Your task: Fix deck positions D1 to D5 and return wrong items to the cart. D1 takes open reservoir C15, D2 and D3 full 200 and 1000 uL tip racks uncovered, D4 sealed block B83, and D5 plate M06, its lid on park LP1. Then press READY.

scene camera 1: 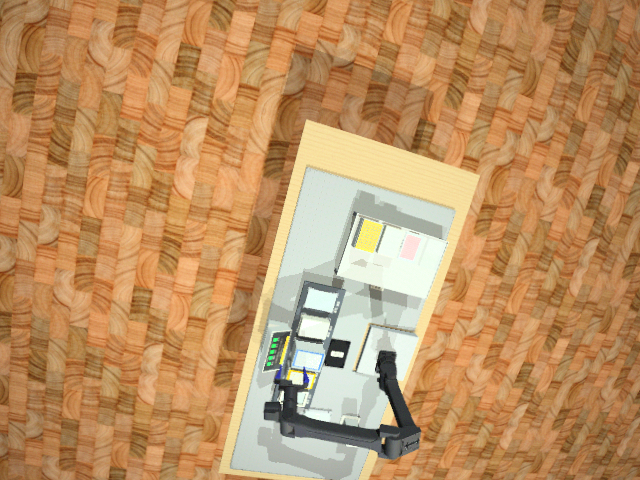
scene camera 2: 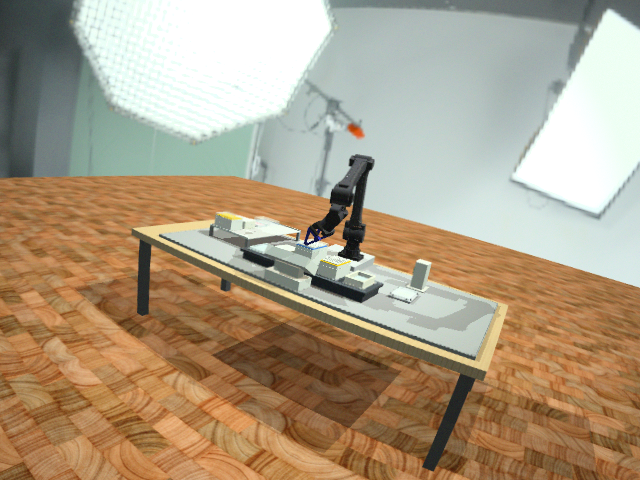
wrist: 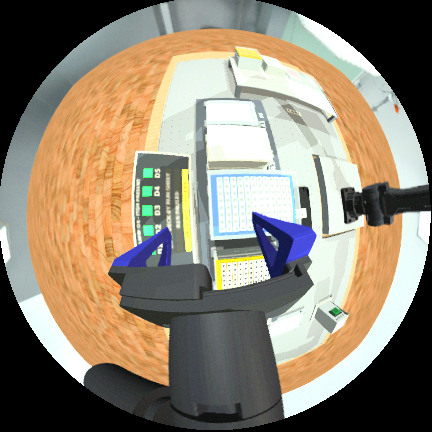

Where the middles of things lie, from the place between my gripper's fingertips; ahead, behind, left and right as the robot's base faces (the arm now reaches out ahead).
Now: the white stand with green button [wrist: 329,315] 37 cm behind my hand, 42 cm to the left of it and 10 cm below it.
